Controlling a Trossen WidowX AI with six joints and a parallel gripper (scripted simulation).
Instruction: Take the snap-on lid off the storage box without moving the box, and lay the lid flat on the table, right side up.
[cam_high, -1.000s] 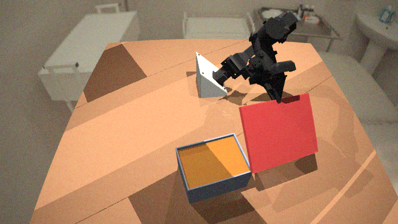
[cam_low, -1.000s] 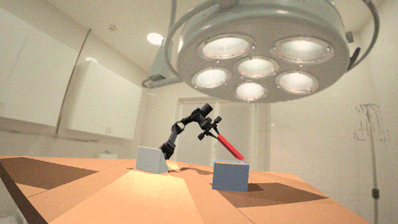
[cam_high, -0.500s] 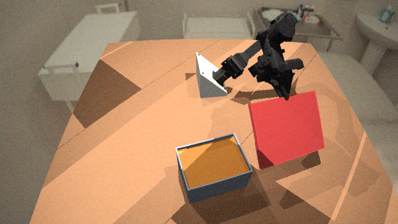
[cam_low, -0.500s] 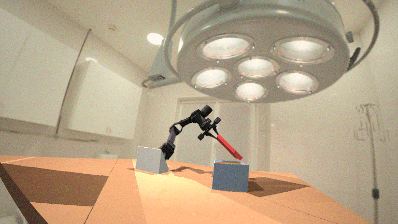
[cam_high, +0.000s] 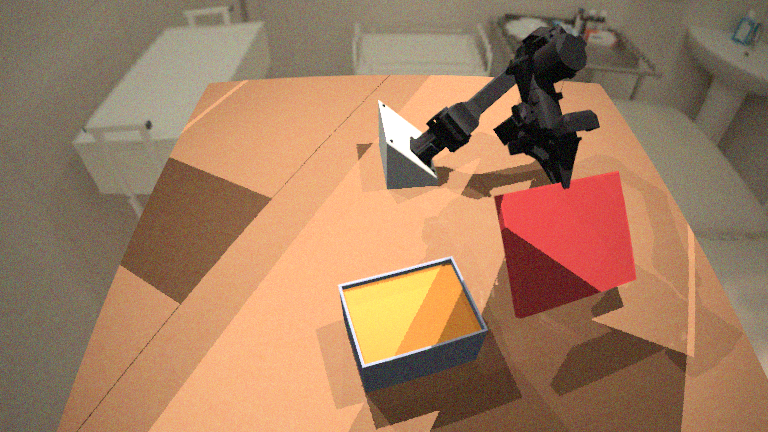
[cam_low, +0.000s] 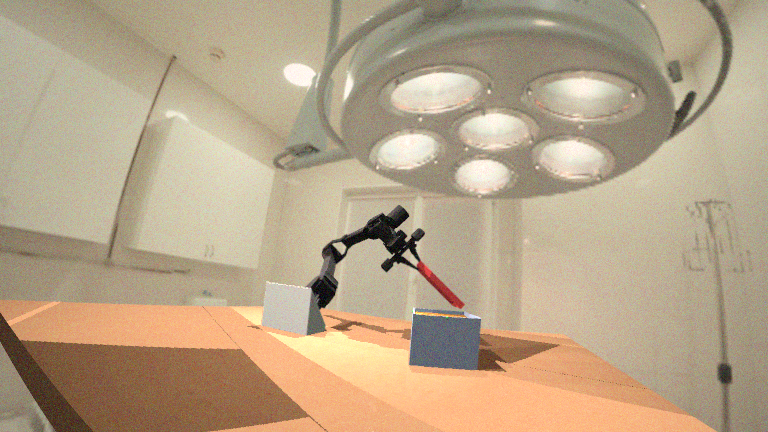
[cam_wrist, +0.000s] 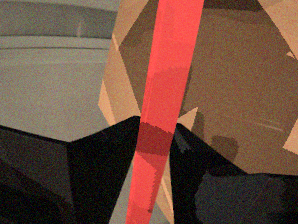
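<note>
Right now the red lid is 6 cm ahead of my gripper tip, 2 cm to the left of it and 5 cm below it. From my gripper tip the other things lie so: blue storage box: 14 cm ahead, 23 cm to the right, 18 cm below.
</note>
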